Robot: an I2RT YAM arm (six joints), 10 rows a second.
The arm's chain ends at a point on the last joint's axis. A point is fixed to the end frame.
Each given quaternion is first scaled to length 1.
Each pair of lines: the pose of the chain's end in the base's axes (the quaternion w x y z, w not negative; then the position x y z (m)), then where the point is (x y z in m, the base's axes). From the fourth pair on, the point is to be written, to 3 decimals.
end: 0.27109, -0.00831, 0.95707, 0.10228, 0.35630, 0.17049, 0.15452
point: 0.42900 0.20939 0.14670
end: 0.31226, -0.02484, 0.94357, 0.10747, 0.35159, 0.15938, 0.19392
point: 0.42365 0.20021 0.19276
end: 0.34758, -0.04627, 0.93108, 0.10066, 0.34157, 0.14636, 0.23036
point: 0.41231 0.18930 0.23396
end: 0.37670, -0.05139, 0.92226, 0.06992, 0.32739, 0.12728, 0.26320
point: 0.399 0.169 0.269
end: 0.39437, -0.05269, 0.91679, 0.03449, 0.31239, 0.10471, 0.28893
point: 0.384 0.145 0.295
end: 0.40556, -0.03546, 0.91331, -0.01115, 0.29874, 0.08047, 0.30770
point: 0.373 0.116 0.313
